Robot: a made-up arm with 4 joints. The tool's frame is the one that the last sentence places.
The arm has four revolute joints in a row. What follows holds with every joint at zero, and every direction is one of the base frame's.
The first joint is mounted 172 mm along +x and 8 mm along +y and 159 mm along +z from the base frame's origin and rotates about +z.
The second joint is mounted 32 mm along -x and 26 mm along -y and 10 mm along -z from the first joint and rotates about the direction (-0.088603, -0.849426, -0.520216).
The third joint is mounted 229 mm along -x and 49 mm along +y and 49 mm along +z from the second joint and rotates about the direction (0.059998, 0.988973, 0.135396).
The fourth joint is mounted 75 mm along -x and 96 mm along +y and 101 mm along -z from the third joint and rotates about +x.
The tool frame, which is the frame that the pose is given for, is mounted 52 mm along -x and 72 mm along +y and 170 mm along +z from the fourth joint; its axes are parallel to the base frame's.
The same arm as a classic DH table. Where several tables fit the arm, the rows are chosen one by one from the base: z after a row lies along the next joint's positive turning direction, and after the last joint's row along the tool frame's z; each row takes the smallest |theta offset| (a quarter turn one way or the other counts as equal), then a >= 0, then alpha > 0; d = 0 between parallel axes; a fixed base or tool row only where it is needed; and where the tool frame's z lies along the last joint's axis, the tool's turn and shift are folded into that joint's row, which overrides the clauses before.
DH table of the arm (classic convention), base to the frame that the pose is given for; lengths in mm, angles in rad. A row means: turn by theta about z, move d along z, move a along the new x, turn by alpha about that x. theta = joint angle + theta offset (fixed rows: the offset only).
base (fixed): d 0.0  theta offset 0.0465  a 172.2  alpha 0.0000
joint 1: d 166.8  theta offset -0.1504  a -29.1  alpha 2.1179
joint 2: d -21.3  theta offset -0.1071  a -234.6  alpha 2.7283
joint 3: d 72.1  theta offset 1.4867  a 113.1  alpha 1.5108
joint 4: d -131.9  theta offset 1.4347  a 72.0  alpha -1.5708
tool (fixed): d 170.0  theta offset -1.5708  a 0.0  alpha 0.0000

